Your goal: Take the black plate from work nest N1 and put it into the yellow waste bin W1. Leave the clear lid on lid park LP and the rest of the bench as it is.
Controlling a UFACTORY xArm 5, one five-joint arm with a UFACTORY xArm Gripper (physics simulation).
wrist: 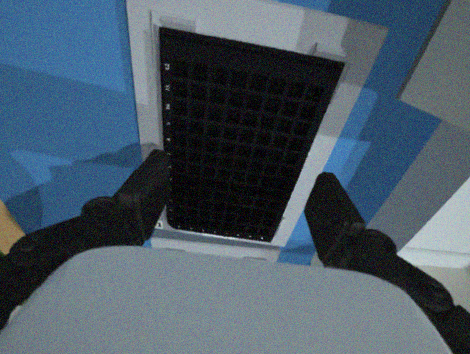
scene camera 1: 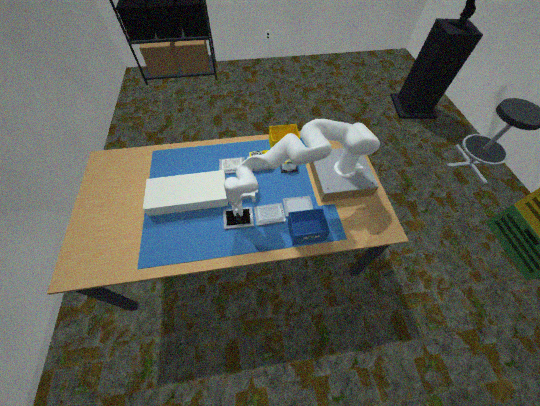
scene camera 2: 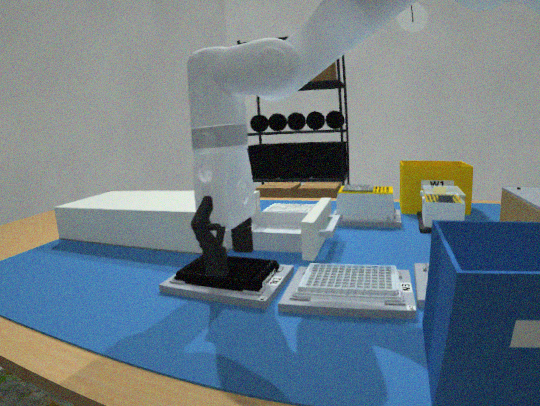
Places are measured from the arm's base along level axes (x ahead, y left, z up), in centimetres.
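Pixels of known places: gripper, between the fingertips: [wrist: 241,181] [scene camera 1: 238,214] [scene camera 2: 231,262]; arm's base, origin of its link: [scene camera 1: 344,169].
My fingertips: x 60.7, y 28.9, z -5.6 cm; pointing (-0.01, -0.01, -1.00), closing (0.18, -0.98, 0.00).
Note:
Ahead of a thing's pixels: the offset from my fingertips to its middle. "spot": to the spot under its first point.
The black plate {dz -1.1, dx +0.4, dy +0.7 cm} [scene camera 1: 231,220] [scene camera 2: 250,272] [wrist: 250,125] lies flat in work nest N1 {dz -2.2, dx +0.4, dy +0.7 cm} [scene camera 1: 239,227] [scene camera 2: 225,296] [wrist: 142,75], a grey frame. My gripper [scene camera 1: 238,215] [scene camera 2: 230,261] [wrist: 241,181] is open and points down over the plate. In the wrist view one finger is close along the plate's left long side, and the other stands out past its right side with a gap. Nothing is between the fingers. The yellow waste bin W1 {dz +3.0, dx -25.5, dy -55.7 cm} [scene camera 1: 284,132] [scene camera 2: 415,190] stands at the back right. I cannot tell for sure which clear piece is the lid on LP.
A white plate {dz -1.1, dx -16.9, dy -2.1 cm} [scene camera 1: 270,214] [scene camera 2: 350,277] sits in nest N3 right beside N1. A tall blue bin {dz +3.0, dx -36.8, dy +8.1 cm} [scene camera 1: 307,225] [scene camera 2: 500,325] stands further right. A long white instrument {spot: dz +5.4, dx +29.6, dy -10.3 cm} [scene camera 1: 185,192] [scene camera 2: 125,220] lies behind N1 on the left. A white box with yellow markings {dz +1.4, dx -10.3, dy -39.8 cm} [scene camera 2: 365,205] stands near W1.

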